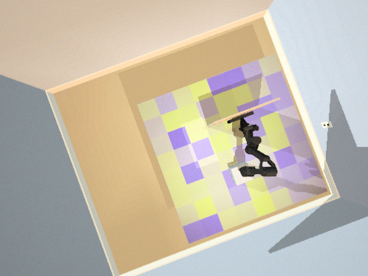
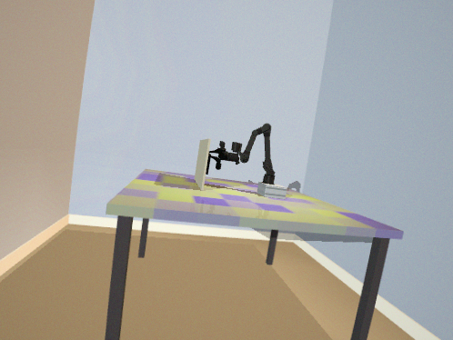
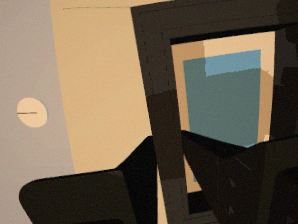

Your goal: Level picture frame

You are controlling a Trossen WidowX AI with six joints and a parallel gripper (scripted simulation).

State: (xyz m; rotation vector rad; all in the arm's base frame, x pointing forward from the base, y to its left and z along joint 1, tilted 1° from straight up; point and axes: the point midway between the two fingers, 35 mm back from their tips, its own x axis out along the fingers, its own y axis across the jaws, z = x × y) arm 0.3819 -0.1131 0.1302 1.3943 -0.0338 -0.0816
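My gripper tip is 10 mm short of the picture frame, 10 mm to the left of it and 50 mm above it. From my gripper tip the other things lie so: wall panel: 20 mm ahead, 20 mm to the right, 60 mm below.
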